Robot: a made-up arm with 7 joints.
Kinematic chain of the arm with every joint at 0, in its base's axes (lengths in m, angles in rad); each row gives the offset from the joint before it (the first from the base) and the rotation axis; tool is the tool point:
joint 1: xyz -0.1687 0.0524 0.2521 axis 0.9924 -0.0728 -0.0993
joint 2: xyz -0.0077 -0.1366 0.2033 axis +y
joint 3: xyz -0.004 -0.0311 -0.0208 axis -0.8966 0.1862 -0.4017
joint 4: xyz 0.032 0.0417 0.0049 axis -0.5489 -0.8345 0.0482
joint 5: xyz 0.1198 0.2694 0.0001 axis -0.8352 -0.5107 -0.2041
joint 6: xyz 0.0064 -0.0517 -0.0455 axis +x
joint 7: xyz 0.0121 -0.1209 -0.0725 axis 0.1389 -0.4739 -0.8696
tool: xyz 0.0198 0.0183 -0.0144
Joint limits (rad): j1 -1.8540..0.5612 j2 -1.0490..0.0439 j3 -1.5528..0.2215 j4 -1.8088..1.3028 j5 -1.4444..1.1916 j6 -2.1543..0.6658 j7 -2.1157..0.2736
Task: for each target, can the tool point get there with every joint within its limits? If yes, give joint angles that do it. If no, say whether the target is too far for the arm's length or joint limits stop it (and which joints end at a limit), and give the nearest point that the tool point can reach.
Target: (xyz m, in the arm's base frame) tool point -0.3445 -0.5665 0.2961
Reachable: no: joint limits stop it (at a limit: joint 1, joint 3, joint 5, joint 7) | nearest point -0.3549 -0.3949 0.4307 | short by 0.218 m
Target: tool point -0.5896 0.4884 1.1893
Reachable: no: too far | nearest point -0.3766 0.3216 0.8340 | short by 0.447 m
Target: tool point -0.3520 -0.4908 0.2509
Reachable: no: joint limits stop it (at a limit: joint 1, joint 3, joint 5, joint 7) | nearest point -0.3911 -0.3503 0.3706 | short by 0.189 m
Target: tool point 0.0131 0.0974 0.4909
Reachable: yes | joints -0.1272 -0.4019 -0.2590 0.6672 -1.0369 -1.2852 -1.6370
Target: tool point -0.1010 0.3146 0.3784
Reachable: yes | joints -0.8399 -0.2768 -0.7722 -0.3874 -0.7129 -1.2468 -0.1330
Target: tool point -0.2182 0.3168 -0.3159
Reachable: no: joint limits stop it (at a limit: joint 1, joint 3, joint 5, joint 6, joint 7) | nearest point -0.1992 0.3058 -0.0971 | short by 0.220 m
